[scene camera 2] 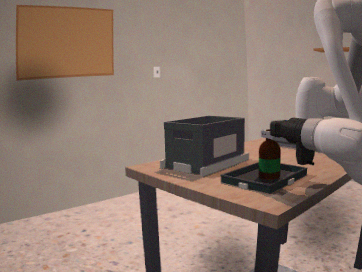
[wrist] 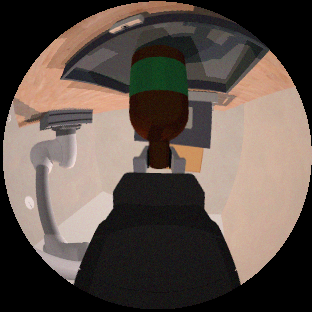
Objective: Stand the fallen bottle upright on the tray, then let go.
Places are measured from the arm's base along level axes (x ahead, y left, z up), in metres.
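Pixels of known places: gripper, fingertip midpoint: [scene camera 2: 265, 133] [wrist: 158, 152]; arm's base, link origin: [wrist: 65, 125].
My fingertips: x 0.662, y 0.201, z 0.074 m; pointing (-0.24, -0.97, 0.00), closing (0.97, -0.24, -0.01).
Ahead of a thing's pixels: the offset from my fingertips to its middle. "spot": to the spot under its first point. Level surfaces: height alone.
The brown bottle @(dz -0.065, dx +0.003, dy +0.020 m) [scene camera 2: 269, 152] [wrist: 159, 112] with a green label stands upright over the inside of the dark, shallow tray @(dz -0.141, dx +0.001, dy +0.007 m) [scene camera 2: 257, 187] [wrist: 220, 56]. Its base is within the tray's rim; whether it touches the tray floor I cannot tell. My gripper [scene camera 2: 270, 132] [wrist: 158, 152] is shut on the bottle's neck, coming in from the side, level, with one grey finger on each side of the neck in the wrist view. The gripper body partly hides the bottle's top in the scene view.
A dark crate @(dz -0.066, dx -0.004, dy -0.296 m) [scene camera 2: 185, 146] [wrist: 201, 126] stands on a light grey base @(spot: dz -0.134, dx -0.003, dy -0.190 m) [scene camera 2: 225, 163] to the left of the tray, on the wooden table @(dz -0.153 m) [scene camera 2: 210, 193]. A grey flat object shows behind my gripper in the scene view. The tray lies near the table's front edge.
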